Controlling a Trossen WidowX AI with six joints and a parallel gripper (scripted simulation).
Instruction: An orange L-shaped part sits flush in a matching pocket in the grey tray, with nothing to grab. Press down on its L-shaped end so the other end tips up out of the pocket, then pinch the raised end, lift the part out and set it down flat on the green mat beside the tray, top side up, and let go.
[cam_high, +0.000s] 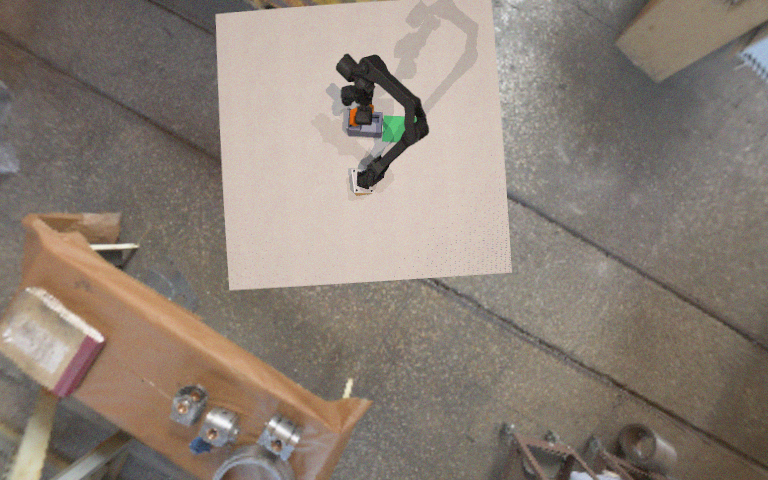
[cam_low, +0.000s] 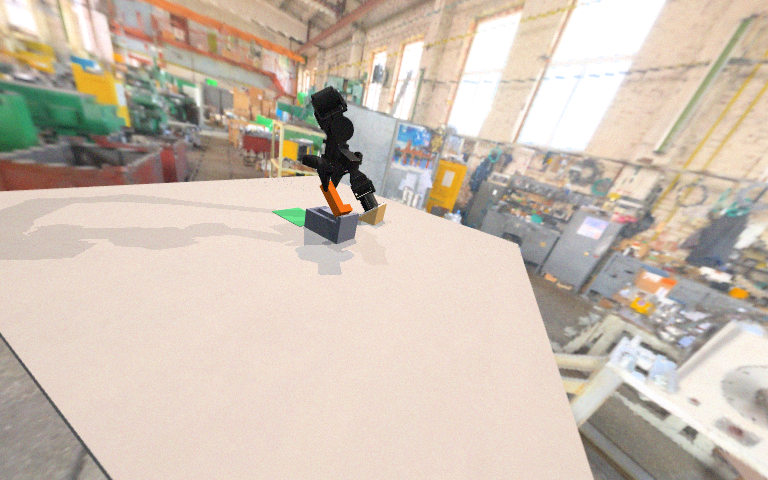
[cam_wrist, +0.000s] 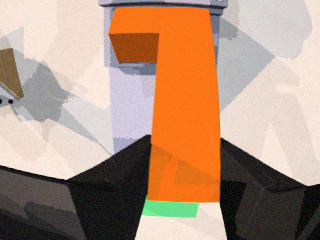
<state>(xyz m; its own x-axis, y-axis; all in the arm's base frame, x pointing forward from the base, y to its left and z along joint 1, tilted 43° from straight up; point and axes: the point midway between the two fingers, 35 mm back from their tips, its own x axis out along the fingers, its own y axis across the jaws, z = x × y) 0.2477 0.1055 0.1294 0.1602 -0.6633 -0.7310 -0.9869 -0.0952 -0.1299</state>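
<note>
The green mat lies 16 cm below my gripper tip, 14 cm to the right of it and 2 cm behind it. Round my gripper tip: orange L-shaped part: 3 cm to the left, 3 cm below, 1 cm behind.
</note>
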